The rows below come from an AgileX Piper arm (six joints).
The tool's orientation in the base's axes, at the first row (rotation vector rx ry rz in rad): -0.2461, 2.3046, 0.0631
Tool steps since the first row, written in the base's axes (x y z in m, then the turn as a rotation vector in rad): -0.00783, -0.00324, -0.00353, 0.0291, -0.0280, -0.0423; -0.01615, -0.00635, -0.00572, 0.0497, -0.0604, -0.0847; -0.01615, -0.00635, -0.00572, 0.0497, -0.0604, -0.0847; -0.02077, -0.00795, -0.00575, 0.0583, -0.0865, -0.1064; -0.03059, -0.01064, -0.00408, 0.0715, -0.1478, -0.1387; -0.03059, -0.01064, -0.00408, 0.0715, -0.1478, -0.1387; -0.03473, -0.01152, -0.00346, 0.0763, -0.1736, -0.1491; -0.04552, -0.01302, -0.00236, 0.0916, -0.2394, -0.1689; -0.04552, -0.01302, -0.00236, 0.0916, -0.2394, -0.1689; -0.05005, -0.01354, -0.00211, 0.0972, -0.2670, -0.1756; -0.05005, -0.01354, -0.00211, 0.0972, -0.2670, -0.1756; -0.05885, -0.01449, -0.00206, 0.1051, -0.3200, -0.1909
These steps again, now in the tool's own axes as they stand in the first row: 0.00828, -0.00152, -0.00367, 0.0162, -0.0318, 0.0463; 0.01587, -0.00285, -0.00859, 0.0388, -0.0662, 0.0860; 0.01587, -0.00285, -0.00859, 0.0388, -0.0662, 0.0860; 0.01920, -0.00351, -0.01211, 0.0531, -0.0928, 0.1038; 0.02489, -0.00426, -0.02069, 0.0777, -0.1544, 0.1277; 0.02489, -0.00426, -0.02069, 0.0777, -0.1544, 0.1277; 0.02731, -0.00433, -0.02421, 0.0863, -0.1803, 0.1350; 0.03387, -0.00370, -0.03296, 0.1010, -0.2472, 0.1514; 0.03387, -0.00370, -0.03296, 0.1010, -0.2472, 0.1514; 0.03676, -0.00333, -0.03647, 0.1066, -0.2751, 0.1566; 0.03676, -0.00333, -0.03647, 0.1066, -0.2751, 0.1566; 0.04269, -0.00253, -0.04299, 0.1209, -0.3281, 0.1662
